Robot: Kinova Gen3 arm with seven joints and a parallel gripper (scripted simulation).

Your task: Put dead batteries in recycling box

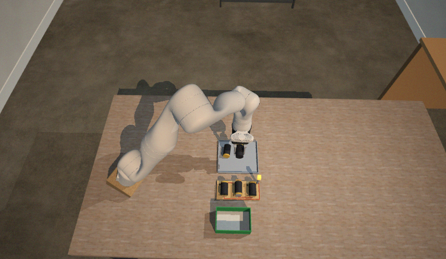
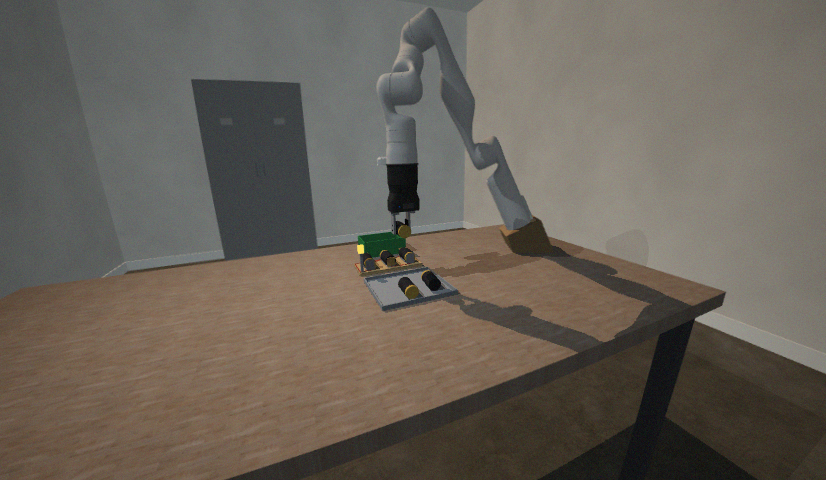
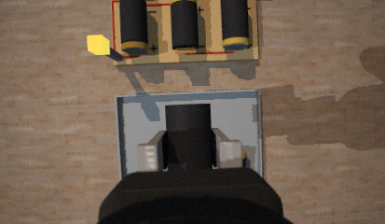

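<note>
Right now the grey tray is 15 cm below my hand and 4 cm to the left of it. Round my hand: green recycling box 28 cm to the right, 14 cm below, 1 cm behind.
</note>
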